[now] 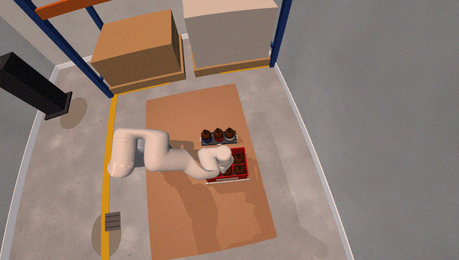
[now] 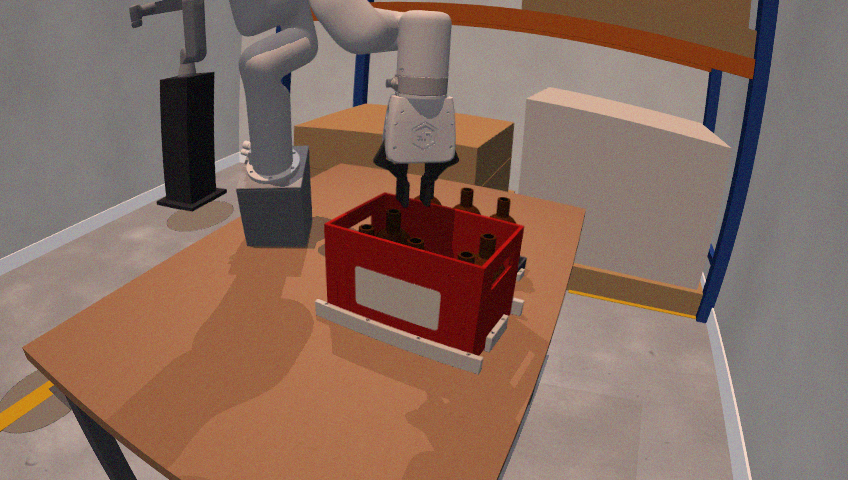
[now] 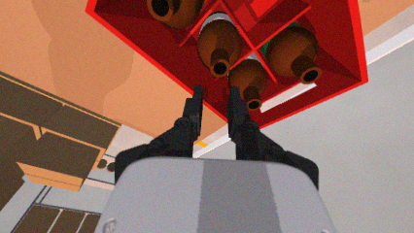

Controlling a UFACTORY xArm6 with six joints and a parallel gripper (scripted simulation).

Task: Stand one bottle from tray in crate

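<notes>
Right now my hand is 20 mm short of the grey tray, 290 mm to the right of it and 230 mm above it. Also, from my hand: red crate: 10 mm ahead, 40 mm to the left, 160 mm below.
</notes>
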